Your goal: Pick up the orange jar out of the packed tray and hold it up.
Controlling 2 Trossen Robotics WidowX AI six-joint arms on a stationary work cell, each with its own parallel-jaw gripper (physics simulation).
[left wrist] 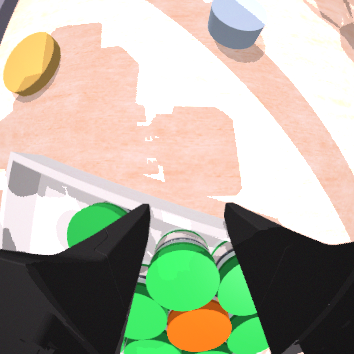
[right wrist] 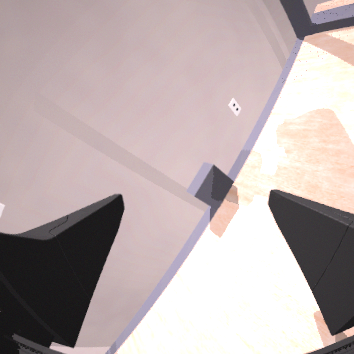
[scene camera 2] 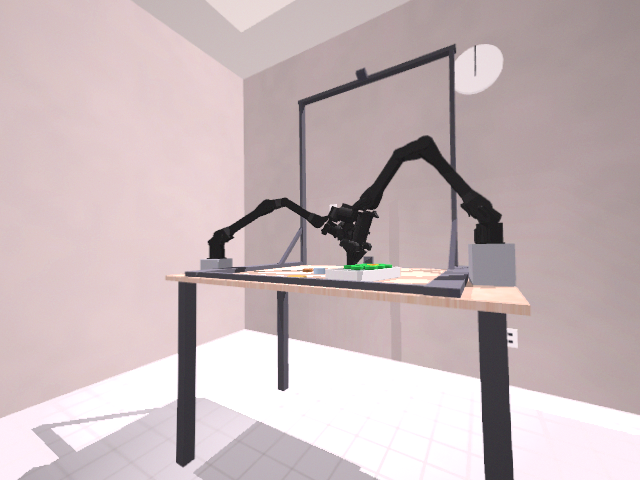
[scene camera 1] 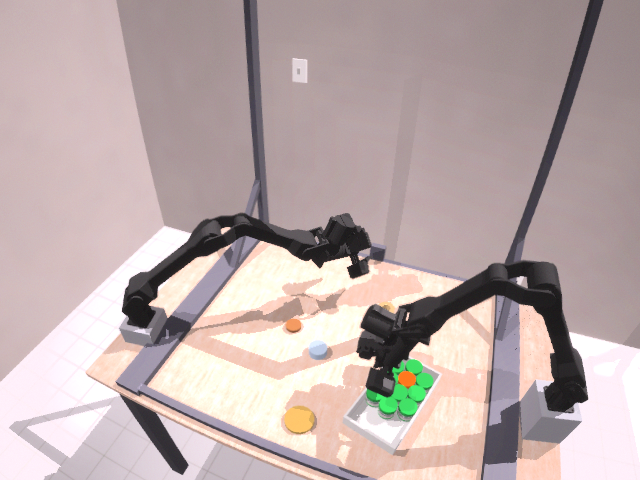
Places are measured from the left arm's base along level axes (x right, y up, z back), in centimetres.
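Pixels of known places: left gripper, fingertip midpoint: (left wrist: 187, 209); right gripper, fingertip midpoint: (right wrist: 196, 199); left arm's base at its link origin: (scene camera 2: 489, 243) (scene camera 1: 558, 399); right arm's base at its link origin: (scene camera 2: 216, 258) (scene camera 1: 141, 318).
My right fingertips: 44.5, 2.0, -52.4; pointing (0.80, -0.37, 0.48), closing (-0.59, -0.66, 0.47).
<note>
Ahead of a thing's pixels: the offset from my right fingertips to its top centre, as dx, dy, dz.
The orange jar {-39.7, -9.1, +17.0} (scene camera 1: 406, 379) (left wrist: 199, 327) stands among several green-lidded jars in the white tray {-44.3, -10.0, +14.7} (scene camera 1: 369, 437) (scene camera 2: 361, 273) (left wrist: 100, 182), its lid near their level. My left gripper (scene camera 1: 381, 388) (left wrist: 187, 209) is open and empty, low over the tray's left side in scene camera 1. In the left wrist view a green jar {-40.5, -9.1, +12.7} (left wrist: 182, 277) appears between its fingers, with the orange lid lower in the picture; the exact height of the fingertips is unclear. My right gripper (scene camera 1: 358, 269) (right wrist: 196, 199) is open and empty, above the back of the table.
A blue disc {-33.5, -11.3, -7.1} (scene camera 1: 317, 349) (left wrist: 237, 22), an orange-brown disc {-26.4, -12.5, -15.9} (scene camera 1: 293, 324) and a yellow disc {-54.3, -12.5, -6.7} (scene camera 1: 299, 419) (left wrist: 31, 64) lie left of the tray. A yellowish object {-15.0, -11.2, +9.4} (scene camera 1: 386, 306) is partly hidden behind the left wrist. Dark frame rails border the table.
</note>
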